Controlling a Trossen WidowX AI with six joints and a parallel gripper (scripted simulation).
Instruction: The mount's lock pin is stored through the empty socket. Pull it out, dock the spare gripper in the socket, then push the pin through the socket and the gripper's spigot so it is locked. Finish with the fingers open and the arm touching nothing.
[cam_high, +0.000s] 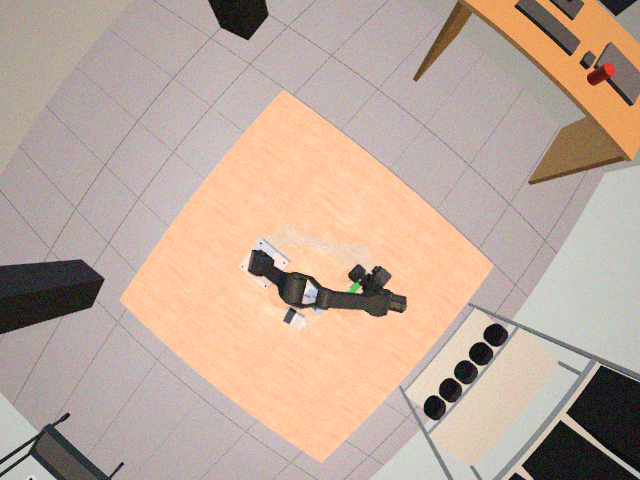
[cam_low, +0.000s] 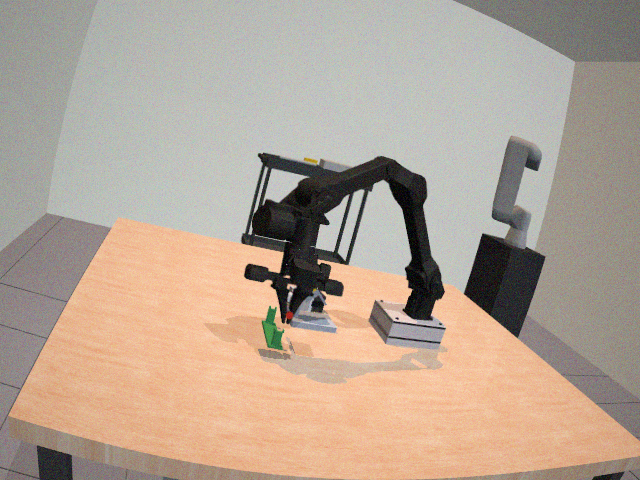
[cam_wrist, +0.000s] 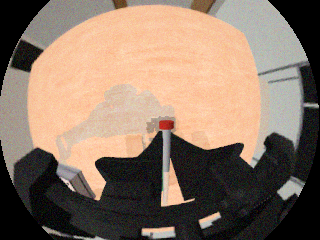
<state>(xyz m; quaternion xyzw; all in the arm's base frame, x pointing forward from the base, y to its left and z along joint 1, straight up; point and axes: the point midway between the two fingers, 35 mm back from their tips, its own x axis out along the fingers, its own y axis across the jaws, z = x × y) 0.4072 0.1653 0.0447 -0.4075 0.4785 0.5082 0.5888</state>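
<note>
The green cradle is 10 cm to the right of my gripper tip, 5 cm below it and 2 cm behind it. The rest, counted from my gripper tip: grey mount (21 cm to the right, 12 cm behind, 2 cm below); spare gripper (32 cm to the right, 15 cm behind, 5 cm below).
</note>
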